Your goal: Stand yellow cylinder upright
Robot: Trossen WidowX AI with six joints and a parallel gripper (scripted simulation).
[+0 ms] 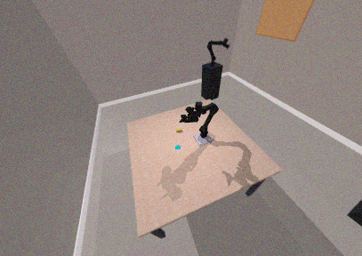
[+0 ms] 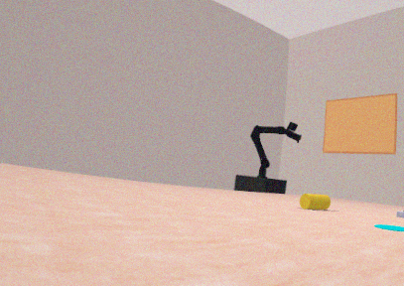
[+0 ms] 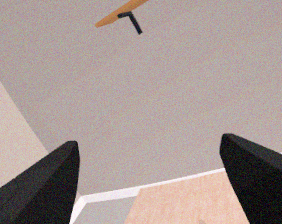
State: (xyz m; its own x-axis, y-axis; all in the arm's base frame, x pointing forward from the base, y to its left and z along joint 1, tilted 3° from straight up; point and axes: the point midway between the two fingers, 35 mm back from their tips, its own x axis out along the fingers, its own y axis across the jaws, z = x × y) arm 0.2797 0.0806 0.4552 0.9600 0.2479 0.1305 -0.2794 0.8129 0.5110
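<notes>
Right now the yellow tall cylinder is 45 cm below my gripper tip, 33 cm to the right of it and 11 cm behind it. The rest, counted from my gripper tip: cyan circle 46 cm below, 12 cm to the right, 3 cm ahead.
</notes>
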